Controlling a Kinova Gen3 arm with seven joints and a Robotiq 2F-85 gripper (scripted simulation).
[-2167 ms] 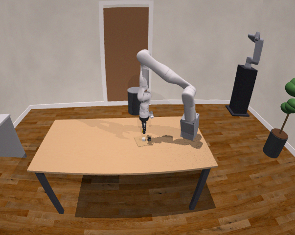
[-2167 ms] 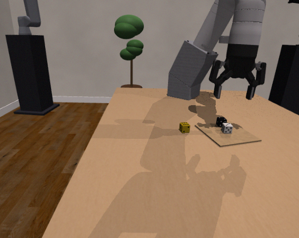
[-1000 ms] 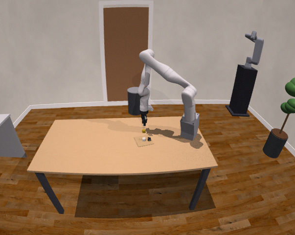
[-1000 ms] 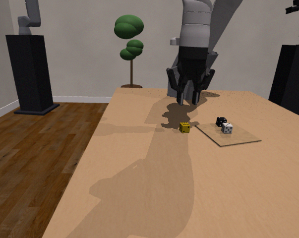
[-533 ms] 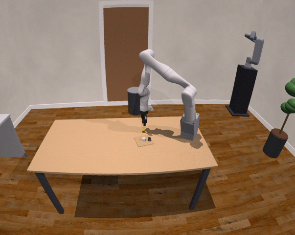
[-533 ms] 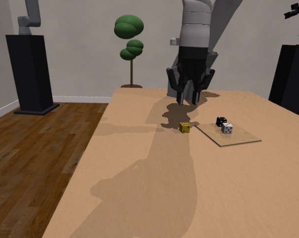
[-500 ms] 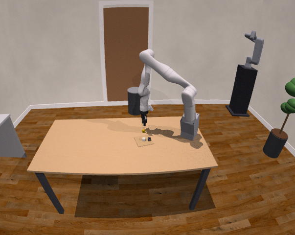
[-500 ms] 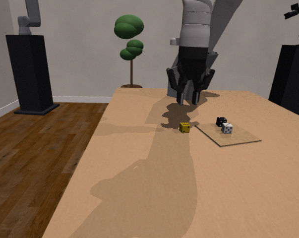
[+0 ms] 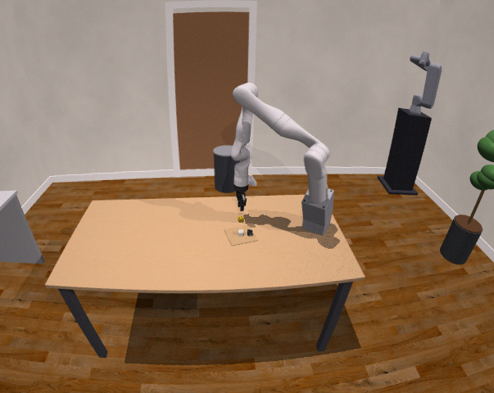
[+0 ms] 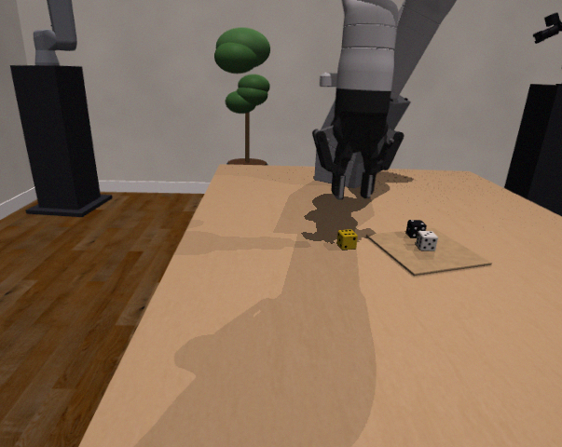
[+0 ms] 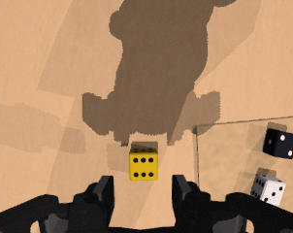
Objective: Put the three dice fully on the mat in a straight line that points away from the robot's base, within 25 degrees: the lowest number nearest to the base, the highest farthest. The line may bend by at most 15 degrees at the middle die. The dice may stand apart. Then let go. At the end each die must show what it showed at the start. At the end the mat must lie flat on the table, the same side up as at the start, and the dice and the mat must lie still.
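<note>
The yellow die lies 90 mm below my hand. The rest, counted from my hand: white die (10 mm behind, 130 mm to the left, 80 mm below); then tan mat (10 mm behind, 130 mm to the left, 100 mm below); then black die (50 mm behind, 120 mm to the left, 80 mm below).
</note>
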